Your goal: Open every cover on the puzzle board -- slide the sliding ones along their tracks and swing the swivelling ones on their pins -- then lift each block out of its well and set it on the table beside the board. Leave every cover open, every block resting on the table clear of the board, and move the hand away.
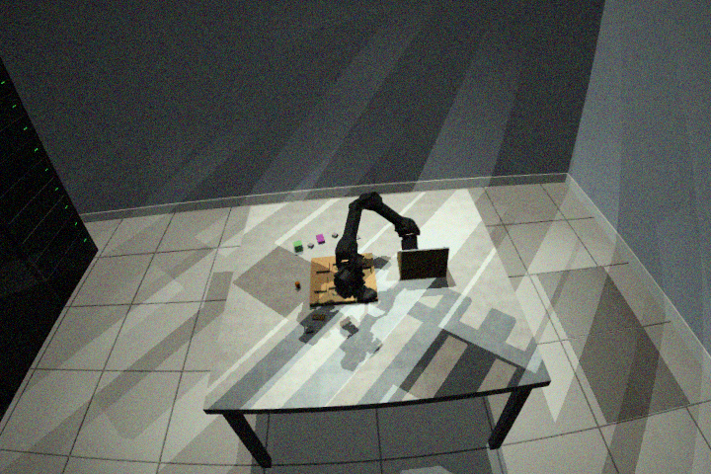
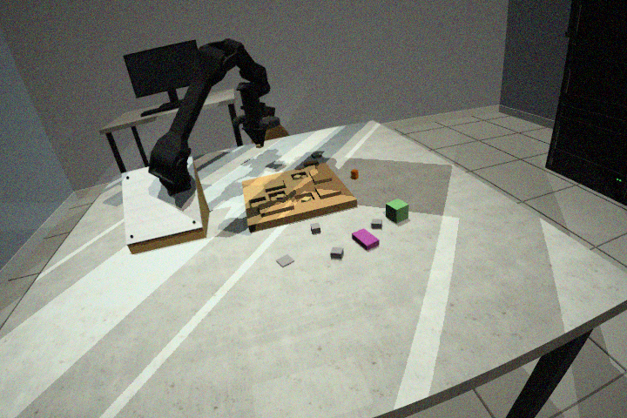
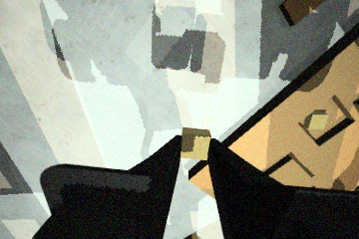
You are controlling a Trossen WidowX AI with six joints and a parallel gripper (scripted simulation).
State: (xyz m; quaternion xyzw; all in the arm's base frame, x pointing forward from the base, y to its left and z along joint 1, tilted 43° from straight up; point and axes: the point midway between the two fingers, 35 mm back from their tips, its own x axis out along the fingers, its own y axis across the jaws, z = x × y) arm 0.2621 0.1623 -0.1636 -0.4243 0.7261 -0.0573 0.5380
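My gripper tip is 240 mm to the left of the tan puzzle board, 90 mm above it and 50 mm short of it. Round my gripper tip: brown block: 170 mm ahead, 100 mm below, 20 mm to the right; then orange cylinder: 260 mm ahead, 220 mm to the right, 90 mm below; then grey block: 210 mm ahead, 100 mm below, 40 mm to the left.
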